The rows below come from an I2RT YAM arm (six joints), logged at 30 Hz.
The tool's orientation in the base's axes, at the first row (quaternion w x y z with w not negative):
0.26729, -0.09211, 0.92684, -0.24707
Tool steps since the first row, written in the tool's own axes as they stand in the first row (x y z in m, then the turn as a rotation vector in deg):
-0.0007, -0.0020, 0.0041, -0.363, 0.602, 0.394
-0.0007, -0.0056, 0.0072, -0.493, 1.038, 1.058
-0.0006, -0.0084, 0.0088, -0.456, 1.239, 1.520
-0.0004, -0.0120, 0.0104, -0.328, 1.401, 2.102
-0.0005, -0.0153, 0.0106, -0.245, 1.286, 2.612
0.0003, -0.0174, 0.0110, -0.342, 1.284, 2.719
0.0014, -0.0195, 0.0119, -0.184, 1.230, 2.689
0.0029, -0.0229, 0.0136, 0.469, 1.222, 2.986
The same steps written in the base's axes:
0.0029, -0.0032, -0.0017, 0.495, 0.467, -0.432
0.0047, -0.0076, -0.0021, 0.946, 0.610, -1.082
0.0056, -0.0106, -0.0019, 1.157, 0.584, -1.541
0.0064, -0.0145, -0.0014, 1.359, 0.446, -2.108
0.0067, -0.0174, 0.0002, 1.569, 0.114, -2.462
0.0064, -0.0196, 0.0006, 1.709, 0.098, -2.496
0.0060, -0.0221, 0.0005, 1.562, 0.016, -2.518
0.0058, -0.0262, 0.0003, 1.174, -0.310, -3.026

